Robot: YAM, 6 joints.
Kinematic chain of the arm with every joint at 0, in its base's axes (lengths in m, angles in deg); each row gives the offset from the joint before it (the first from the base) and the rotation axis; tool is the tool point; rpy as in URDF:
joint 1: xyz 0 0 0.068 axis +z
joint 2: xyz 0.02 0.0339 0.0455 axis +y
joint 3: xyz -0.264 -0.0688 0 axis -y
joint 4: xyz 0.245 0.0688 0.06 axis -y
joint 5: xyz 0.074 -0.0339 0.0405 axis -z
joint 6: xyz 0.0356 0 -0.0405 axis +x
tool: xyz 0 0 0 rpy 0 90 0
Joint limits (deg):
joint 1: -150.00..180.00
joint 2: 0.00..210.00
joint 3: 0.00..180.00
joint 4: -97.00..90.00
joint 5: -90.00..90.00
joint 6: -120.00..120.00
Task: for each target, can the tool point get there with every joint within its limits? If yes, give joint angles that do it. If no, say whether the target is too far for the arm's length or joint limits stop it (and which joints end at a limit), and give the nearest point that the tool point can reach.
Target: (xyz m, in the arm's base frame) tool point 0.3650 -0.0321 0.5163
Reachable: yes | joints -10.41 115.03 152.77 -61.71 -74.87 20.40
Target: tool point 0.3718 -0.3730 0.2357
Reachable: yes | joints -47.05 132.66 119.11 -30.54 -30.37 -3.74
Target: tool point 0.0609 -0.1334 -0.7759
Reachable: no: too far | nearest point 0.0832 -0.1822 -0.3771 | short by 0.402 m
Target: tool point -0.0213 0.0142 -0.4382
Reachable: no: joint limits stop it (at a limit: joint 2) | nearest point -0.0656 0.0437 -0.3380 | short by 0.113 m
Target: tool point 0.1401 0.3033 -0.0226
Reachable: yes | joints 64.29 138.89 70.69 -38.62 -8.64 -81.58
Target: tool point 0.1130 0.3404 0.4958
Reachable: yes | joints 77.11 94.98 102.31 12.59 73.99 82.81
